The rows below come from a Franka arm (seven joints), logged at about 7 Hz.
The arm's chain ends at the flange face. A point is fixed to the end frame.
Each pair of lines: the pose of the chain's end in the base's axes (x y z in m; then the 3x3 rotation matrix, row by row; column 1 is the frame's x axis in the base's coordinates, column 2 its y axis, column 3 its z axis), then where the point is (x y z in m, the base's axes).
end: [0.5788 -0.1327 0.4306], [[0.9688 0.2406 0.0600], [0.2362 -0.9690 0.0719], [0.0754 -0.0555 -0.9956]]
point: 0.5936 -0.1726 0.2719
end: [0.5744 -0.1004 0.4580], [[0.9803 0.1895 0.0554], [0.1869 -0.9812 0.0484], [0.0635 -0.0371 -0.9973]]
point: 0.5858 -0.1442 0.3001
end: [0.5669 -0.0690 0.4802], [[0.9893 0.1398 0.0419], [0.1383 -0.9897 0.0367], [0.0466 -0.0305 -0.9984]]
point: 0.5736 -0.1147 0.3226
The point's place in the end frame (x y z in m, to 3 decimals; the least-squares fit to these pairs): -0.007 0.051 0.156
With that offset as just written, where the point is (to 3 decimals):
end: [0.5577 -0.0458 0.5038], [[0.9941 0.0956 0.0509], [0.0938 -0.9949 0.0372], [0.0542 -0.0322 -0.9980]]
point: 0.564 -0.091 0.346
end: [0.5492 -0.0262 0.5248], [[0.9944 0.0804 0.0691], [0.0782 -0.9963 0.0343], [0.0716 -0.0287 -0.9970]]
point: 0.557 -0.072 0.367
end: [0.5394 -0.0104 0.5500], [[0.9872 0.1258 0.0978], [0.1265 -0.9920 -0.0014], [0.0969 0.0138 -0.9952]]
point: 0.554 -0.062 0.395
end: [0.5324 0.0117 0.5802], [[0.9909 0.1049 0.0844], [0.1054 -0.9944 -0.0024], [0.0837 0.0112 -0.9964]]
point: 0.544 -0.040 0.425
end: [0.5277 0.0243 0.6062], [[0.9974 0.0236 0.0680], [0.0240 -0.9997 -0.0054], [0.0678 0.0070 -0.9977]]
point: 0.533 -0.028 0.450
